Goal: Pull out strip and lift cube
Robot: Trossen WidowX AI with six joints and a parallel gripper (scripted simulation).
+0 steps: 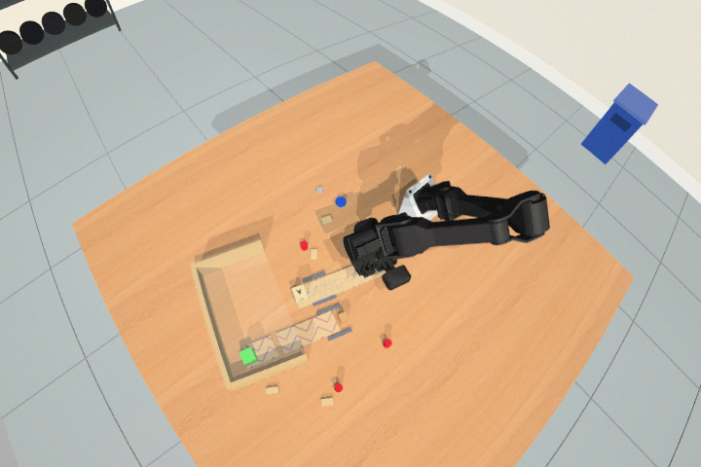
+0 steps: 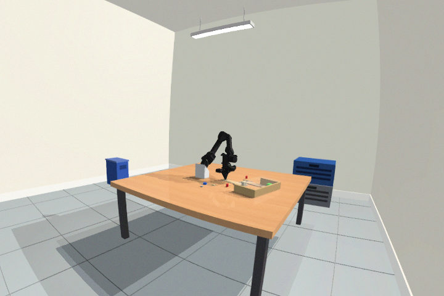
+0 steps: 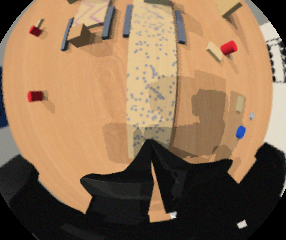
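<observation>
Right now the speckled one-piece strip is 100 mm ahead of my gripper tip and 30 mm to the right of it. Round my gripper tip: labelled cube (200 mm ahead, 70 mm to the right, 20 mm above); then blue peg (210 mm to the right, 70 mm behind); then grey peg (280 mm to the right, 50 mm behind).
</observation>
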